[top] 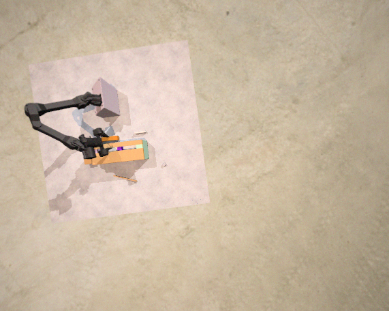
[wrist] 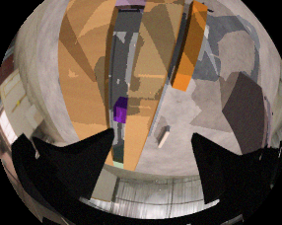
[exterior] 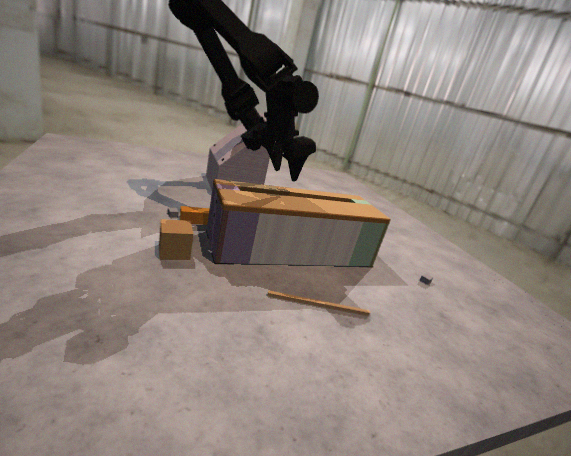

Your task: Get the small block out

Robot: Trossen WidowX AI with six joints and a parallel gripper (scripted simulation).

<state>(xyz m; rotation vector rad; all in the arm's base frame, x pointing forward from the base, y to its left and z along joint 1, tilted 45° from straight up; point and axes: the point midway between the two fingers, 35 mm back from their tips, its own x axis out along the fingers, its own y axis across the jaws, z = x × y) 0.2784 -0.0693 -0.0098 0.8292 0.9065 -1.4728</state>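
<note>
Right now the clear-fronted box is 9 cm below my gripper tip, 4 cm ahead of it and 2 cm to the left of it. The rest, counted from my gripper tip: orange cube 25 cm to the right, 13 cm below, 7 cm ahead; orange bar 14 cm below, 11 cm to the right, 6 cm behind; purple block 7 cm below, 5 cm ahead, 3 cm to the left.
</note>
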